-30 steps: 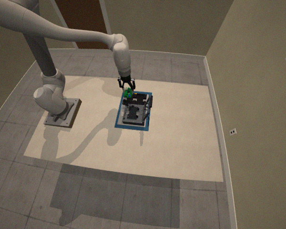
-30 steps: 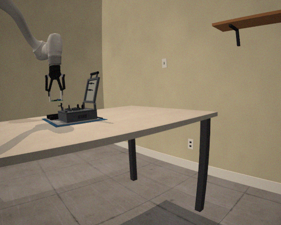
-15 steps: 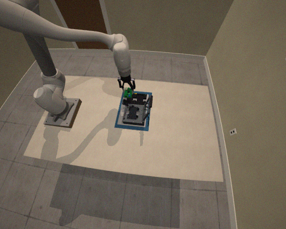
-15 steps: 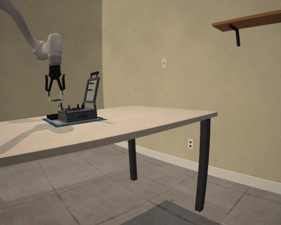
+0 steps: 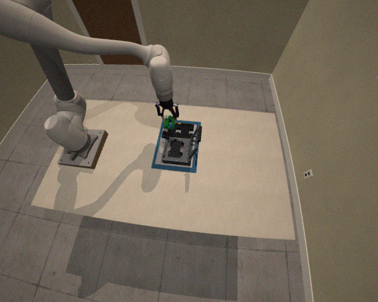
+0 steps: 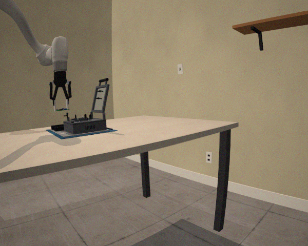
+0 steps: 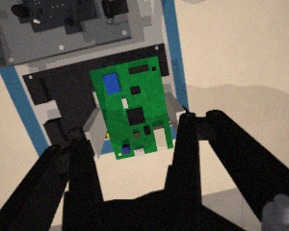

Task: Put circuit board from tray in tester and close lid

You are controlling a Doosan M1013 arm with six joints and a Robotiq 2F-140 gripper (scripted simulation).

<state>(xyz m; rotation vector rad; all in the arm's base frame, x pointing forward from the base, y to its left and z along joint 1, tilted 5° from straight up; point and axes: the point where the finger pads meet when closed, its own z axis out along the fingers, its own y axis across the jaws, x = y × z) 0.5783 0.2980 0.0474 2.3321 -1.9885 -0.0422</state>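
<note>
The tester lies 12 cm to the right of my hand, 11 cm ahead of it and 3 cm below it. Also, from my hand: latch hook: 11 cm to the right, 5 cm below, 2 cm ahead; then pin plate: 15 cm to the right, 9 cm ahead, 7 cm below; then tester lid: 21 cm ahead, 14 cm to the right, 4 cm above.
</note>
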